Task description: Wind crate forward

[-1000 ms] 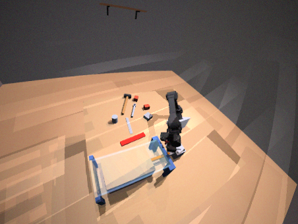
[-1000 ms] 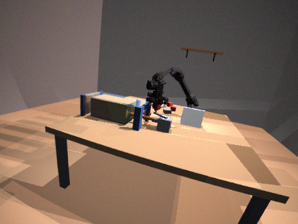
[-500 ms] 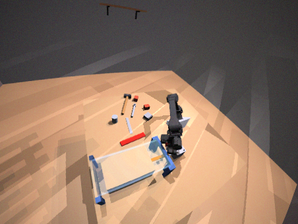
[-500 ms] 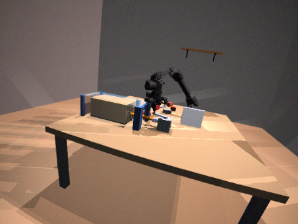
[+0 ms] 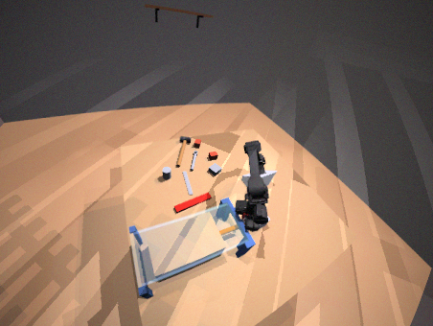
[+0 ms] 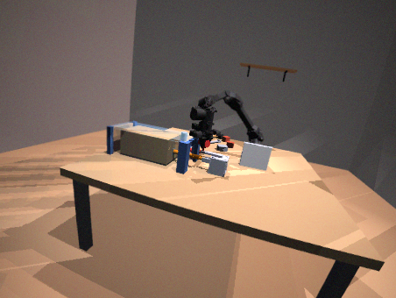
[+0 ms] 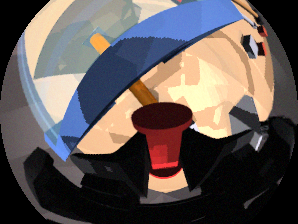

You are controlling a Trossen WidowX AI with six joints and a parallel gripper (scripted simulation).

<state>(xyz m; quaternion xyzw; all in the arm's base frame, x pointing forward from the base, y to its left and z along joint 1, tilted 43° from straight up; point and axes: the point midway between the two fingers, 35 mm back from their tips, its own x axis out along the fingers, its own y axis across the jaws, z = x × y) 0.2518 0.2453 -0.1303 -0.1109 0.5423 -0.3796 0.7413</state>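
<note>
Right now the blue frame is 60 mm ahead of my gripper tip, 10 mm to the left of it and 10 mm below it. The rest, counted from my gripper tip: red grip: 20 mm above; grey winch: 110 mm behind, 10 mm to the right, 80 mm below; winch handle: 40 mm behind, 10 mm below.
</note>
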